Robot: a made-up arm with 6 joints. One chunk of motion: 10 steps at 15 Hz.
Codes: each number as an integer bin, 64 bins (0 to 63) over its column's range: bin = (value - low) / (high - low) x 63, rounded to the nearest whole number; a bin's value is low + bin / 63 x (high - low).
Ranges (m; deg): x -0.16..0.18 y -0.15..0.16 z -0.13..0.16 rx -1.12..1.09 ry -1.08..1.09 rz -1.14..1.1
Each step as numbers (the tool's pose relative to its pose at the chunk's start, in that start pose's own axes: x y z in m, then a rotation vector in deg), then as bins.
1 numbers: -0.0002 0.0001 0.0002 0.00 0.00 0.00
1 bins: 30 31 28 32 31 32
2 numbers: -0.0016 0.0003 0.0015 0.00 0.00 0.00
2 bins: 29 31 29 32 31 32
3 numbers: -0.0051 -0.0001 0.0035 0.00 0.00 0.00
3 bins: 29 30 29 32 31 32
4 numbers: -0.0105 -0.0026 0.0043 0.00 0.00 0.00
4 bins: 28 30 29 32 31 32
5 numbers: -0.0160 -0.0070 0.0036 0.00 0.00 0.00
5 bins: 27 29 29 32 31 32
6 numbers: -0.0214 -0.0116 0.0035 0.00 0.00 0.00
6 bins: 26 28 29 32 31 32
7 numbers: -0.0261 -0.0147 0.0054 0.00 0.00 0.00
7 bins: 25 27 29 32 31 32
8 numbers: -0.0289 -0.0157 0.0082 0.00 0.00 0.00
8 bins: 24 27 30 32 31 32
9 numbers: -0.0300 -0.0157 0.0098 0.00 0.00 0.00
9 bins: 24 27 30 32 31 32
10 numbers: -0.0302 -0.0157 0.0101 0.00 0.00 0.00
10 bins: 24 27 30 32 31 32
